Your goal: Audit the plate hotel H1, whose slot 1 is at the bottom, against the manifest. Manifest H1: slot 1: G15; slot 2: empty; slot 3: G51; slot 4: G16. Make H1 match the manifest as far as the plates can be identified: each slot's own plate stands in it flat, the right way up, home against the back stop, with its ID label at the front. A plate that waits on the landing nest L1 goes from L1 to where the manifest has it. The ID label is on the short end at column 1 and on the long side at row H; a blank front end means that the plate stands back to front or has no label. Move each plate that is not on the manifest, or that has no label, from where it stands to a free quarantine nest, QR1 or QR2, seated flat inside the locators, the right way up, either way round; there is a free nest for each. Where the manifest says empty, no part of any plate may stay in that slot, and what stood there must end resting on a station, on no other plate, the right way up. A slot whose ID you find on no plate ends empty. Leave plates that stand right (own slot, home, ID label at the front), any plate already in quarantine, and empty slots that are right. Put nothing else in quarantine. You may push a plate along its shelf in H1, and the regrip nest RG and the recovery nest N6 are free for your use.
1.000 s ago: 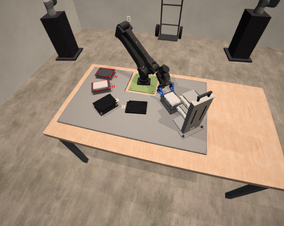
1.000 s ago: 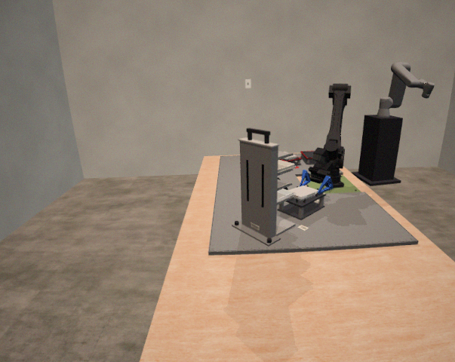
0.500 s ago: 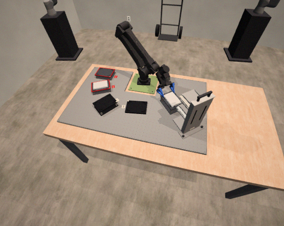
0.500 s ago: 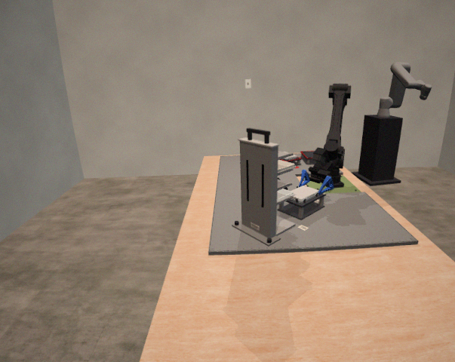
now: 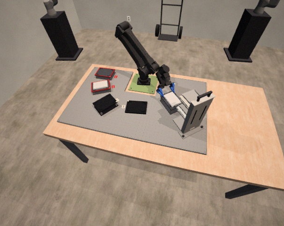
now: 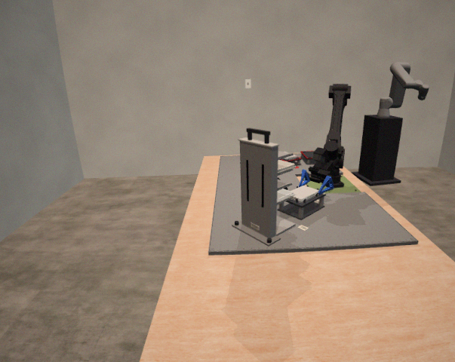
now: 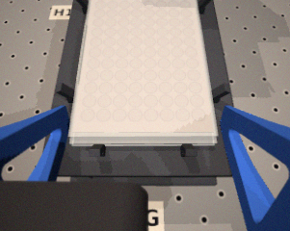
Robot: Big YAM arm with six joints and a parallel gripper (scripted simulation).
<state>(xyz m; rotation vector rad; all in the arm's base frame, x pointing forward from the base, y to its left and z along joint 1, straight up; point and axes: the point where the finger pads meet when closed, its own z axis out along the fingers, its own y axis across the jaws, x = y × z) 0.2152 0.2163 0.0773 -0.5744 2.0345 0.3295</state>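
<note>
Now: hand 40 mm short of the dark raised RG nest, 30 mm to the right of it and 10 mm above it. Also, from my hand: black N6 nest (250 mm to the right, 100 mm ahead, 60 mm below); white plate labelled G51 (190 mm ahead, 150 mm above, 120 mm to the left); H1 tag (180 mm to the left, 100 mm ahead, 70 mm below).
</note>
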